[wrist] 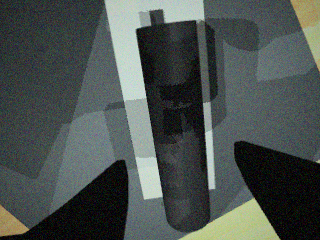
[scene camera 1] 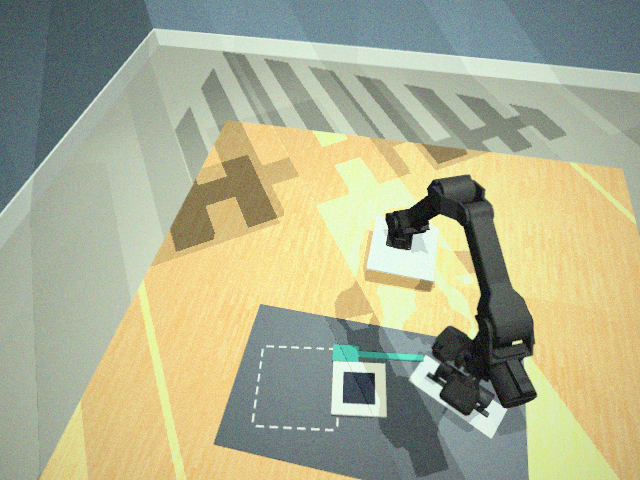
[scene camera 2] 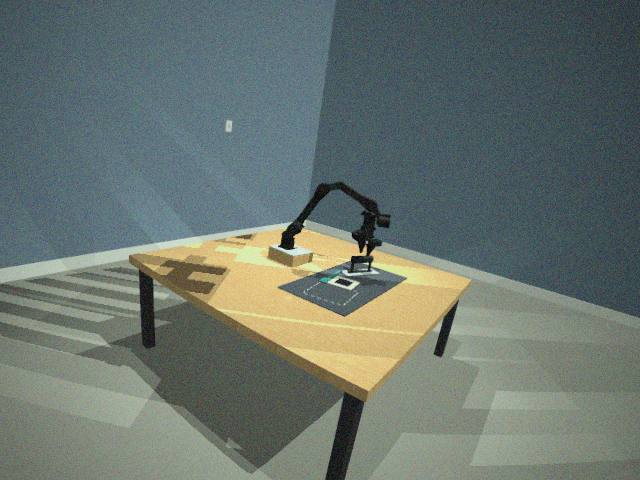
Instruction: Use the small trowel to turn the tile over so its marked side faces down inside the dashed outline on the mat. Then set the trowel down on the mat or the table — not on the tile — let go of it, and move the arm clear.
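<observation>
There's a mat [scene camera 1: 295,387] here, and you can see the mat [scene camera 2: 370,286] from elsewhere too, and the mat [wrist: 71,124] from the wrist. I can also see a tile [scene camera 1: 358,388], though in the wrist view it's out of frame. Same with a teal trowel [scene camera 1: 345,353]: it shows there, but the wrist view has it out of frame. My gripper [scene camera 1: 467,381] is open and holds nothing, and the wrist view catches my gripper [wrist: 180,159] as well.
</observation>
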